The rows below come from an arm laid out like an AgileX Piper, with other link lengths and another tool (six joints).
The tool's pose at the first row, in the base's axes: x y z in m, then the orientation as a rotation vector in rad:
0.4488 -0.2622 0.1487 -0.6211 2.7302 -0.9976
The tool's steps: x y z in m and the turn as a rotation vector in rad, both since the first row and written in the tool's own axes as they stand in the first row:
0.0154 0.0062 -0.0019 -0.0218 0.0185 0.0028
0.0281 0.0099 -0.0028 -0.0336 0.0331 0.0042
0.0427 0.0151 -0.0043 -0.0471 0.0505 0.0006
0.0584 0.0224 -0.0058 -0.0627 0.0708 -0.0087
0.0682 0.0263 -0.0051 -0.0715 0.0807 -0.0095
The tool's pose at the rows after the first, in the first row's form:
0.4324 -0.2636 0.1459 -0.6145 2.7608 -0.9791
0.4195 -0.2661 0.1440 -0.6094 2.7812 -0.9715
0.4042 -0.2680 0.1415 -0.6108 2.8051 -0.9643
0.3873 -0.2690 0.1377 -0.6198 2.8326 -0.9570
0.3775 -0.2710 0.1345 -0.6189 2.8470 -0.9508

